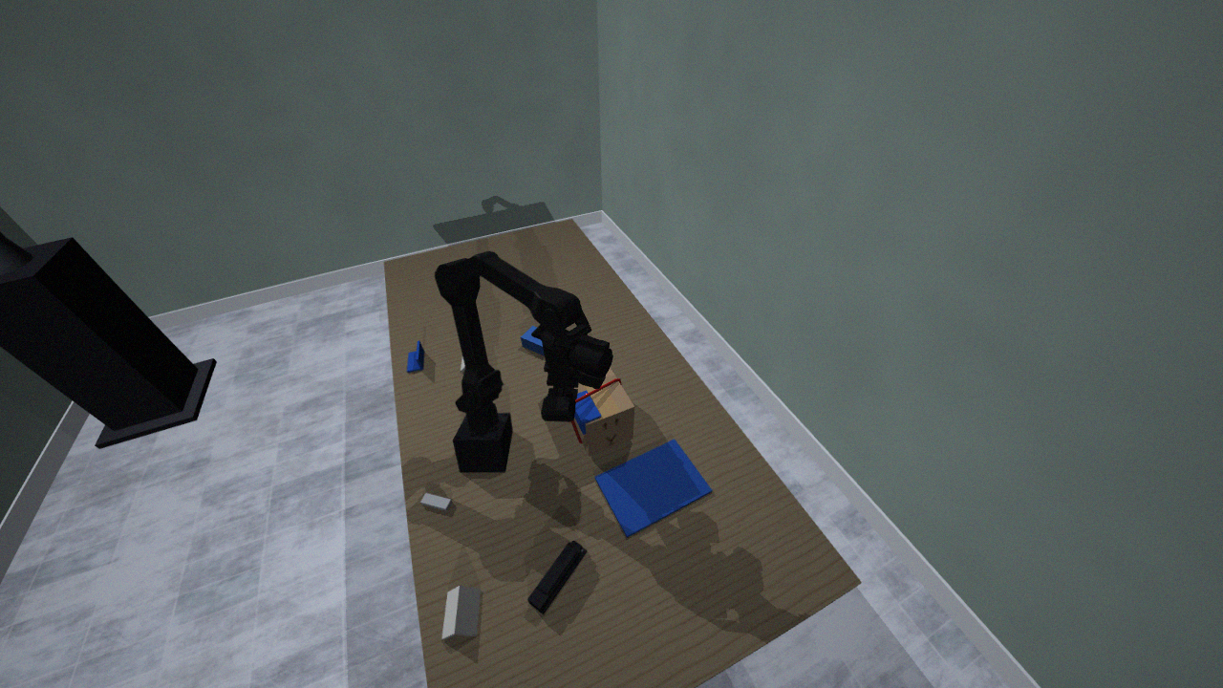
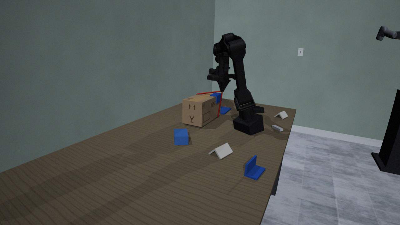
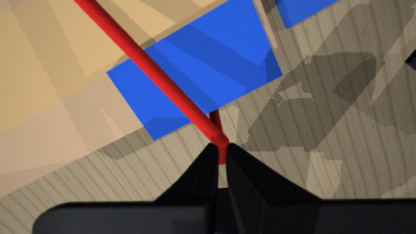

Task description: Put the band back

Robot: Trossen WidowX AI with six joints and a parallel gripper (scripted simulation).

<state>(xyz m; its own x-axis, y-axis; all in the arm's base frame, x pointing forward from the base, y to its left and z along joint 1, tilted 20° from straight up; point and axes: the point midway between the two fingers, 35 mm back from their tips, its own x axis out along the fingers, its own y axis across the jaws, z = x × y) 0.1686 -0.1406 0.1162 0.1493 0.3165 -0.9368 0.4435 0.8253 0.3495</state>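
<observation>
My gripper is now 8 cm short of the cardboard carton, 8 cm to the right of it and 12 cm above it. From my hand the other things lie so: blue block (3 cm ahead, 38 cm to the left, 18 cm below); flat blue mat (13 cm ahead, 17 cm to the right, 20 cm below).
</observation>
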